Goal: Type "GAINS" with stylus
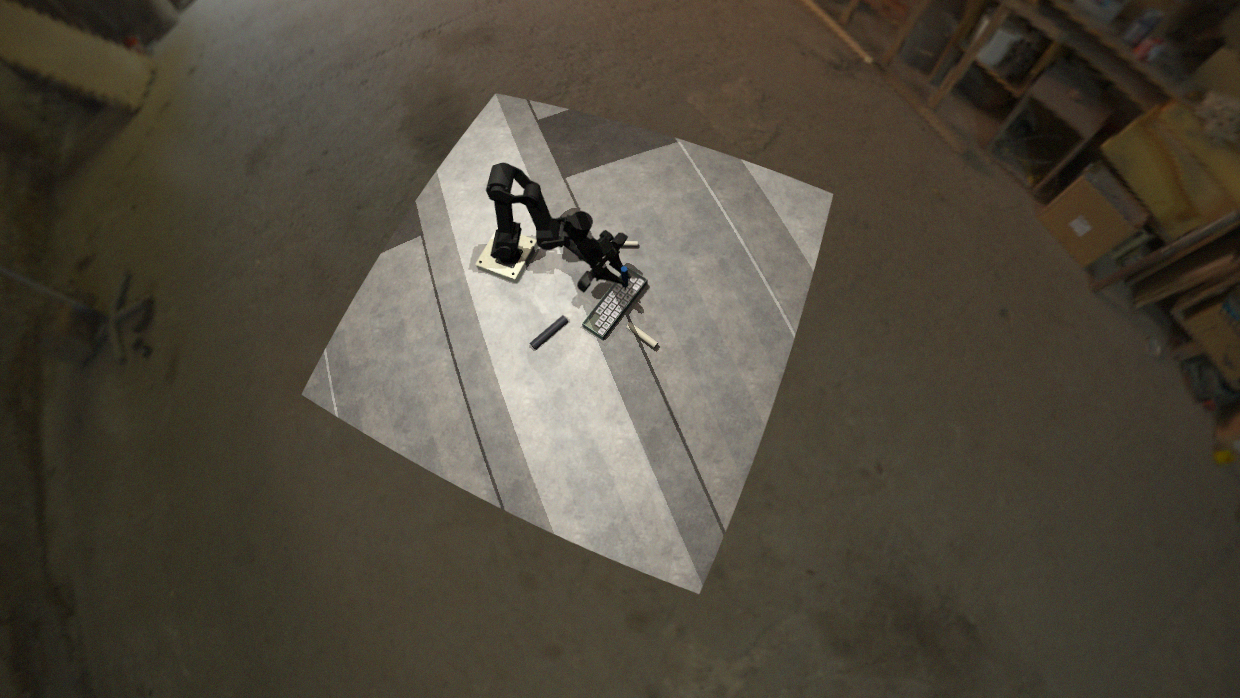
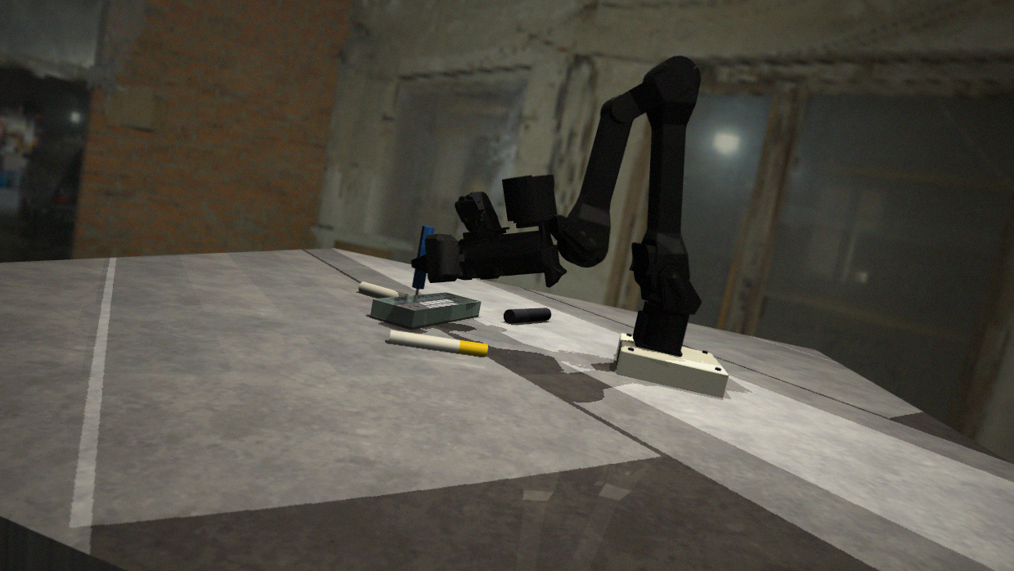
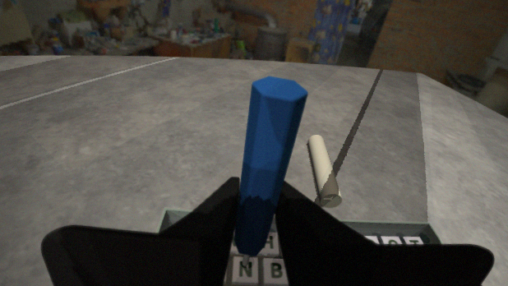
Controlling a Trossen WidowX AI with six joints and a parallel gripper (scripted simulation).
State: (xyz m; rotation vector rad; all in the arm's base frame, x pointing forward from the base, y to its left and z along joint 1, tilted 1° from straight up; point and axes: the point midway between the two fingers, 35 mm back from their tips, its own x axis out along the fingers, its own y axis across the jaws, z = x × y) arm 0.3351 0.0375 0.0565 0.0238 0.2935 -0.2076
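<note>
My gripper tip is 20 mm above the blue stylus and 10 mm past it. The rest, counted from my gripper tip: stylus tip: 50 mm below, 10 mm behind; then black cylinder: 190 mm to the right, 150 mm behind, 70 mm below; then cream cylinder: 100 mm to the right, 80 mm ahead, 70 mm below.
</note>
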